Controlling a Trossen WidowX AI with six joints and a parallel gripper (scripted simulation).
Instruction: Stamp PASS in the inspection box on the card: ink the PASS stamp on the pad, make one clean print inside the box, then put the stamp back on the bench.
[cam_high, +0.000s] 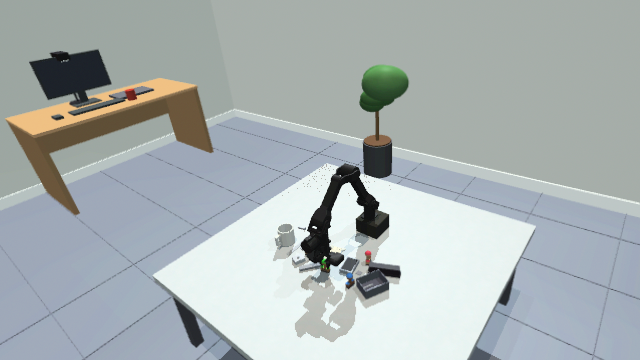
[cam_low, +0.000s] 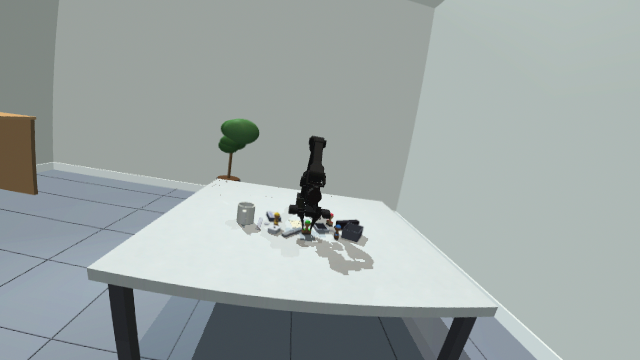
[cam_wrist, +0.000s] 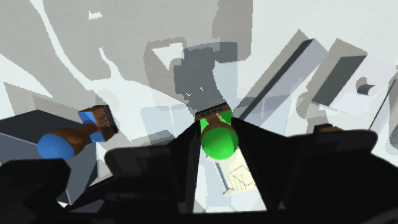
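Right now my gripper tip is 7 cm past the ink pad, 8 cm to the right of it and 2 cm above it. Round my gripper tip: grey bar (1 cm ahead, 6 cm to the right, 2 cm below); then card (11 cm behind, 3 cm to the right, 3 cm below); then blue-knobbed stamp (2 cm ahead, 14 cm to the left).
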